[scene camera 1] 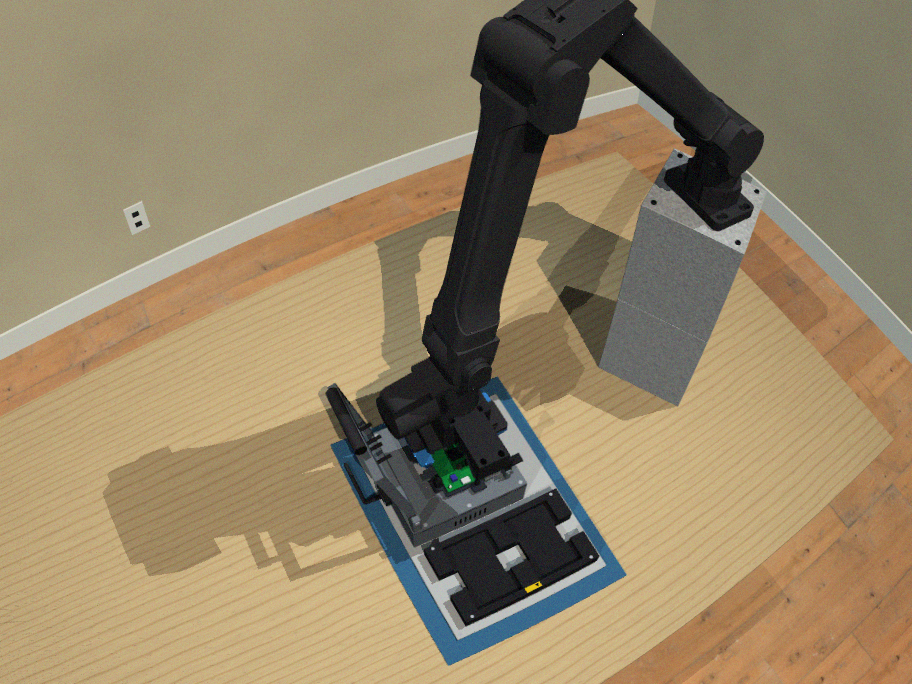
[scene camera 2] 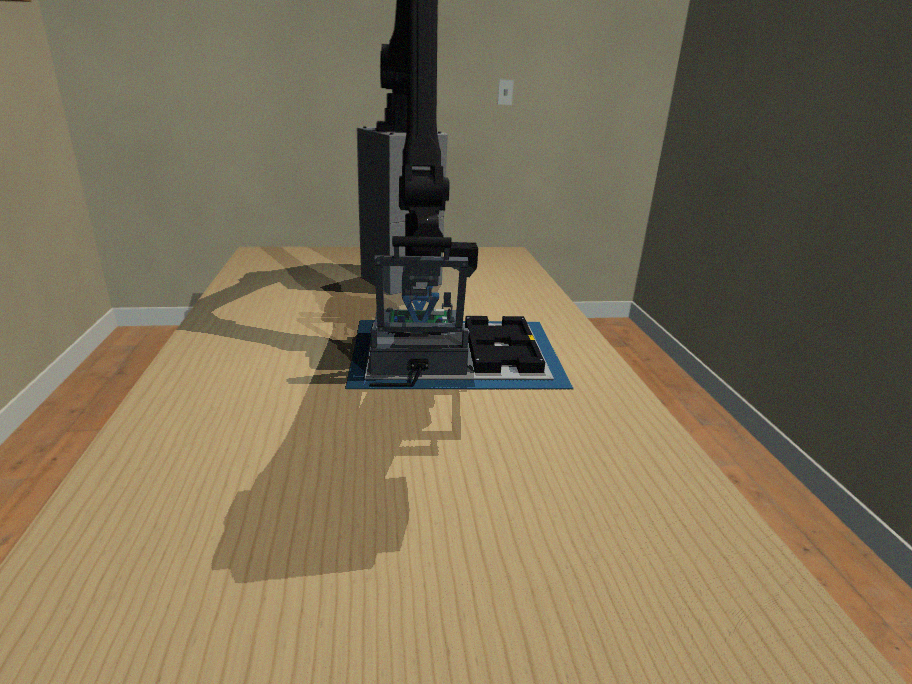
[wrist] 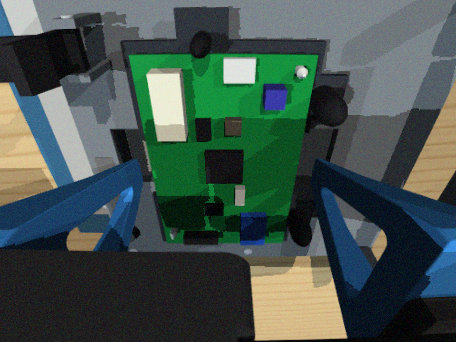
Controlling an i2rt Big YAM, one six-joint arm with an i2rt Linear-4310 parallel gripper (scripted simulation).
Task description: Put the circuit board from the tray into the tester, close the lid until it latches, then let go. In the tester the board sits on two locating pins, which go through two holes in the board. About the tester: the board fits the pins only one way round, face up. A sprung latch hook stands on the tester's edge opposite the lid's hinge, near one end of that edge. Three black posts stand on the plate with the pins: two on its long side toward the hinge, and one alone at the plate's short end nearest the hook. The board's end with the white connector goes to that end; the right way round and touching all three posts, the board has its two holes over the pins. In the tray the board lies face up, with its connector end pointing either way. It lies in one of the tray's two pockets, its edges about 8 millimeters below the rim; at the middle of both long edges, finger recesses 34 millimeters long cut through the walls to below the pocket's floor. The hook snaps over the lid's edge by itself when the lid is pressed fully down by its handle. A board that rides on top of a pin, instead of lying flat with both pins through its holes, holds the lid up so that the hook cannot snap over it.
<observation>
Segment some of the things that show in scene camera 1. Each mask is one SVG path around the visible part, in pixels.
My gripper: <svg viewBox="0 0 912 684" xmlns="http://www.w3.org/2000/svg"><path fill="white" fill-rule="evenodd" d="M432 423L404 437L420 467L425 467L426 469L434 463L431 455L434 455L435 451L444 448L432 428ZM477 402L473 408L461 414L448 413L440 409L440 412L452 417L464 416L474 410ZM482 393L491 407L490 423L496 433L500 435L507 431L508 423L495 402L491 401L486 393Z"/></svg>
A green circuit board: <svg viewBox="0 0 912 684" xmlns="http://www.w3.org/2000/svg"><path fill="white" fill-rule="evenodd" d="M458 443L435 451L435 454L431 455L434 459L432 465L439 477L442 478L448 493L475 481Z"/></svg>
</observation>
